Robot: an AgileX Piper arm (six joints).
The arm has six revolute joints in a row. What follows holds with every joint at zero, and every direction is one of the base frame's. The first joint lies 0.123 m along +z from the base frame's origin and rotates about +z. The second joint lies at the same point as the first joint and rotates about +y. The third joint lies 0.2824 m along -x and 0.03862 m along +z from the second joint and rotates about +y. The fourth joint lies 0.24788 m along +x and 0.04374 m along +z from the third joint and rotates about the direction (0.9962, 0, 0.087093). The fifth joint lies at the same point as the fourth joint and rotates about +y. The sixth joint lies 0.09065 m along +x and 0.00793 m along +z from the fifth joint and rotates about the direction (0.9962, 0, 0.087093). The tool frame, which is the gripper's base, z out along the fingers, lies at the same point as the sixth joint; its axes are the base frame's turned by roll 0, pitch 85 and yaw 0 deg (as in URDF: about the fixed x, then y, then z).
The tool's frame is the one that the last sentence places.
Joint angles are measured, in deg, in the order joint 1, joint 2, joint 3, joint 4, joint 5, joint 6. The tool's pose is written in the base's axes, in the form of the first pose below.
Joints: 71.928, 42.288, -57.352, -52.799, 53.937, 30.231
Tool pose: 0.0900, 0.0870, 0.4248, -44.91, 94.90, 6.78
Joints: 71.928, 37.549, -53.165, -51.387, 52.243, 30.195
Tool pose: 0.0828, 0.0725, 0.4122, -45.06, 94.21, 9.57
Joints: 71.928, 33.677, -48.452, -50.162, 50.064, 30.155
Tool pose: 0.0773, 0.0642, 0.3949, -46.25, 93.66, 11.67
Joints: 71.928, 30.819, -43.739, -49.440, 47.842, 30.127
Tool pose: 0.0738, 0.0608, 0.3760, -48.08, 93.27, 12.78
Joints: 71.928, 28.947, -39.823, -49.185, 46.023, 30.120
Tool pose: 0.0717, 0.0600, 0.3593, -49.90, 93.02, 13.12
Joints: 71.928, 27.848, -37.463, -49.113, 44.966, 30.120
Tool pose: 0.0705, 0.0594, 0.3491, -51.00, 92.88, 13.23
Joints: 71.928, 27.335, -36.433, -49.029, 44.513, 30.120
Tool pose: 0.0699, 0.0591, 0.3446, -51.46, 92.85, 13.34
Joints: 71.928, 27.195, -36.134, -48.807, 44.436, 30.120
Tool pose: 0.0697, 0.0590, 0.3431, -51.58, 93.02, 13.49
